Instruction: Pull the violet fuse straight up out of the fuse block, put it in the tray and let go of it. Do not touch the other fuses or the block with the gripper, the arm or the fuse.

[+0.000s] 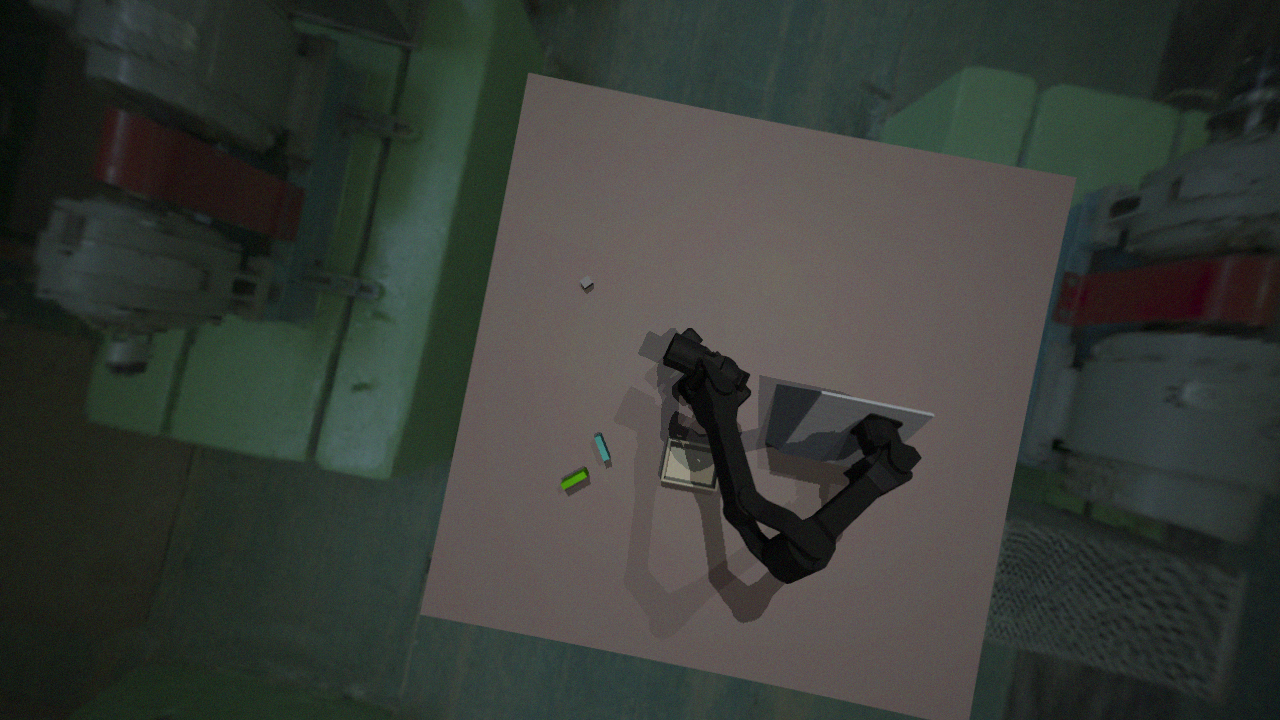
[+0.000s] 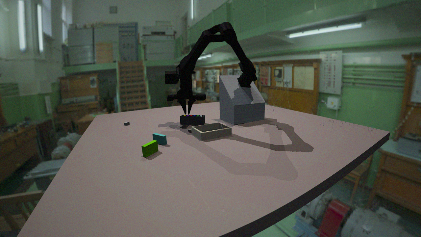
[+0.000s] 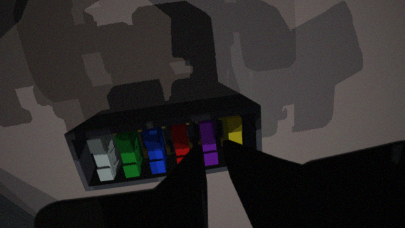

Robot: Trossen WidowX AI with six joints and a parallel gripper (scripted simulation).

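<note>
Right now my gripper tip is 220 mm to the right of the beige tray, 40 mm past it and 40 mm above it. Also, from my gripper tip: teal block: 240 mm to the left, 170 mm ahead, 30 mm below; then green block: 330 mm to the left, 210 mm ahead, 30 mm below; then small grey cube: 320 mm ahead, 120 mm to the right, 40 mm below.
</note>
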